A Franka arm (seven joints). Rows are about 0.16 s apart.
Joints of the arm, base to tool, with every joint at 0 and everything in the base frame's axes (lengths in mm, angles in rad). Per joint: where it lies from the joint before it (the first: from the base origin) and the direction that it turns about. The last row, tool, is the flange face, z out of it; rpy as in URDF.
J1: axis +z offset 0 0 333
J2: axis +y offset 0 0 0
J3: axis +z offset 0 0 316
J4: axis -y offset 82.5 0 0
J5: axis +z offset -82.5 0 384
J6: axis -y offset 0 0 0
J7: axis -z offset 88 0 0
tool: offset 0 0 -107 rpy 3.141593 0 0
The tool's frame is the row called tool.
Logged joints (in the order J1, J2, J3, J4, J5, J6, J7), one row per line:
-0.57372 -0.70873 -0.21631 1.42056 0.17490 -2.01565 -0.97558
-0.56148 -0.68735 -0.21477 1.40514 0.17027 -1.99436 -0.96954
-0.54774 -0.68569 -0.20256 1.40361 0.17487 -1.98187 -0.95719
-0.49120 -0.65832 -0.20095 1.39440 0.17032 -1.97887 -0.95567
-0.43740 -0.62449 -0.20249 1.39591 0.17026 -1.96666 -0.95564
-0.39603 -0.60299 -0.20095 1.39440 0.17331 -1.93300 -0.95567
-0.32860 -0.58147 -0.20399 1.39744 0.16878 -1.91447 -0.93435
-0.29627 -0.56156 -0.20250 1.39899 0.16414 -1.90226 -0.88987
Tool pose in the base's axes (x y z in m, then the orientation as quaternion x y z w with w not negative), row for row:
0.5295 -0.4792 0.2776 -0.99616 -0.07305 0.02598 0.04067
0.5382 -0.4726 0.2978 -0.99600 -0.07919 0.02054 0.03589
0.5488 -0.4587 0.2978 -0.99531 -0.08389 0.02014 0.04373
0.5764 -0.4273 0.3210 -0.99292 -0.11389 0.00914 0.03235
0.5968 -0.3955 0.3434 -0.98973 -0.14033 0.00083 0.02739
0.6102 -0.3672 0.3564 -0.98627 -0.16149 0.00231 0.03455
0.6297 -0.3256 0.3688 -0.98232 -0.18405 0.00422 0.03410
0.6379 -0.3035 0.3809 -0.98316 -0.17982 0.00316 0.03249
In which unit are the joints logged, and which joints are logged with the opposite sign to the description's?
The joints are logged in radians. Opposite sign: J2, J4, J6.
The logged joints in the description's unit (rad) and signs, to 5 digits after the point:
-0.57372 0.70873 -0.21631 -1.42056 0.17490 2.01565 -0.97558
-0.56148 0.68735 -0.21477 -1.40514 0.17027 1.99436 -0.96954
-0.54774 0.68569 -0.20256 -1.40361 0.17487 1.98187 -0.95719
-0.49120 0.65832 -0.20095 -1.39440 0.17032 1.97887 -0.95567
-0.43740 0.62449 -0.20249 -1.39591 0.17026 1.96666 -0.95564
-0.39603 0.60299 -0.20095 -1.39440 0.17331 1.93300 -0.95567
-0.32860 0.58147 -0.20399 -1.39744 0.16878 1.91447 -0.93435
-0.29627 0.56156 -0.20250 -1.39899 0.16414 1.90226 -0.88987

